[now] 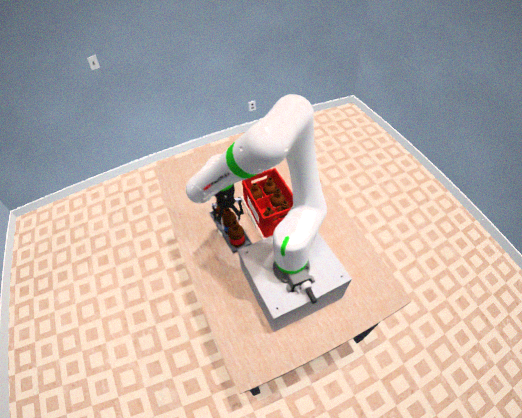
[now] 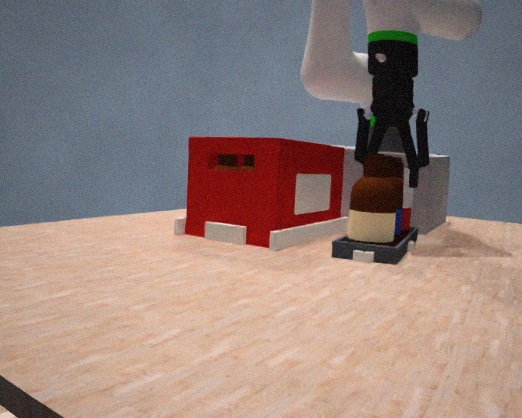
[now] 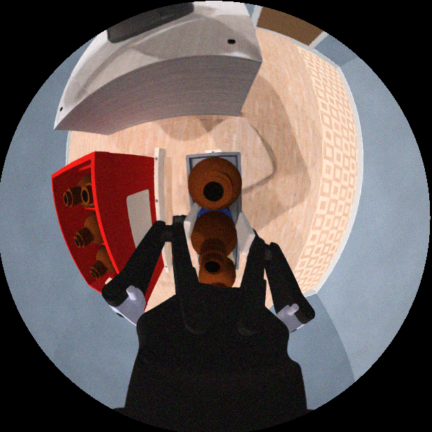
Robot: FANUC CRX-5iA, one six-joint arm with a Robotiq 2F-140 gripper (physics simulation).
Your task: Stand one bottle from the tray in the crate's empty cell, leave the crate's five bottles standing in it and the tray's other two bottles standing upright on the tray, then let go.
Labels:
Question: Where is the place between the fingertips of the gripper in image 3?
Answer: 217, 216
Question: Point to a cream-label bottle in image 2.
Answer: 373, 199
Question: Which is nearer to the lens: the red-label bottle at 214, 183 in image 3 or the blue-labelled bottle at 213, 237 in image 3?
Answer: The red-label bottle.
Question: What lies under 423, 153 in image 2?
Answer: The gripper.

